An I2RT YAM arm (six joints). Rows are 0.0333 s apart.
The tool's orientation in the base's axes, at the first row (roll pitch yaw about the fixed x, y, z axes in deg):
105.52 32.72 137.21
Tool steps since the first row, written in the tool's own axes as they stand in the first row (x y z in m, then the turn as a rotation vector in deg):
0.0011 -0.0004 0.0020 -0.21 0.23 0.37
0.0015 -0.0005 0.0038 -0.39 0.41 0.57
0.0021 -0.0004 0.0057 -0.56 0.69 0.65
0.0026 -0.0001 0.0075 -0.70 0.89 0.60
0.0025 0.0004 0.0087 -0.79 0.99 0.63
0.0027 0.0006 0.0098 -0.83 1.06 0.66
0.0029 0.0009 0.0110 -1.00 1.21 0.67
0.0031 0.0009 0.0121 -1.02 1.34 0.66
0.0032 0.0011 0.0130 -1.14 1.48 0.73
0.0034 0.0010 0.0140 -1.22 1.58 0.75
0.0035 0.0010 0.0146 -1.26 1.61 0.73
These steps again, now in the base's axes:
0.0009 0.0016 -0.0014 0.37 0.23 0.22
0.0021 0.0029 -0.0021 0.59 0.35 0.41
0.0031 0.0045 -0.0027 0.70 0.46 0.72
0.0041 0.0060 -0.0032 0.71 0.45 0.96
0.0050 0.0069 -0.0030 0.77 0.48 1.09
0.0057 0.0078 -0.0032 0.80 0.51 1.16
0.0064 0.0088 -0.0033 0.88 0.50 1.37
0.0071 0.0096 -0.0037 0.86 0.56 1.49
0.0077 0.0103 -0.0038 0.96 0.61 1.65
0.0083 0.0110 -0.0042 1.01 0.63 1.77
0.0087 0.0114 -0.0044 1.01 0.61 1.82

